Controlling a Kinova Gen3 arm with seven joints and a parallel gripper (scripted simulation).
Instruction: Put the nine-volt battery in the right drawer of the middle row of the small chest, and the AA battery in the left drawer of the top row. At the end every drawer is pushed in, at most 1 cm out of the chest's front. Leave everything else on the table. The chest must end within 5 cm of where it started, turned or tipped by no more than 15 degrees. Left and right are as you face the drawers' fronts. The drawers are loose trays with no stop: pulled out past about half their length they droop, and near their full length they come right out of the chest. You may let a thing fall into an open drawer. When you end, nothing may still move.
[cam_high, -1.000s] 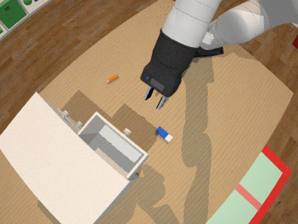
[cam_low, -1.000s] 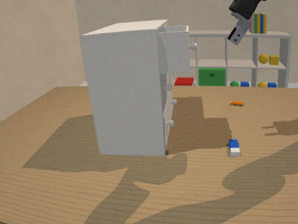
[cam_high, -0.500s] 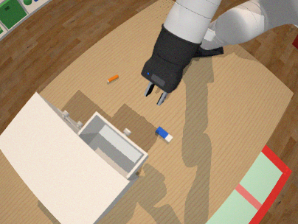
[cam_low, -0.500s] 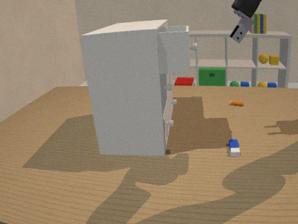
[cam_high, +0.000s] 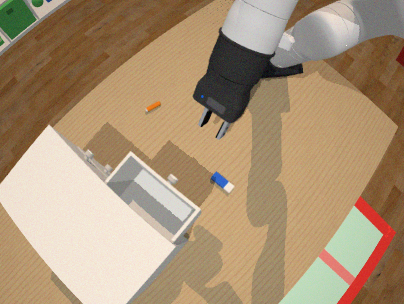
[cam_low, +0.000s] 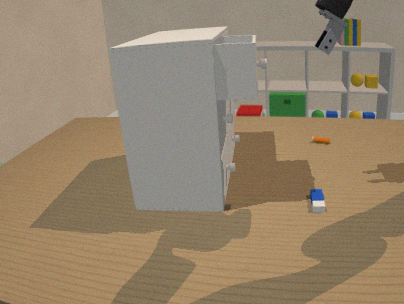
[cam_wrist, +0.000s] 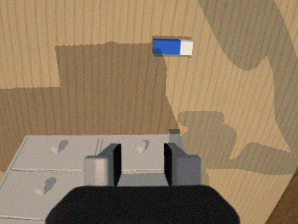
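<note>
The orange AA battery lies 3 cm behind my hand, 26 cm to the right of it and 29 cm below it. From my hand the other things lie so: blue-and-white nine-volt battery 1 cm ahead, 6 cm to the left, 29 cm below.
</note>
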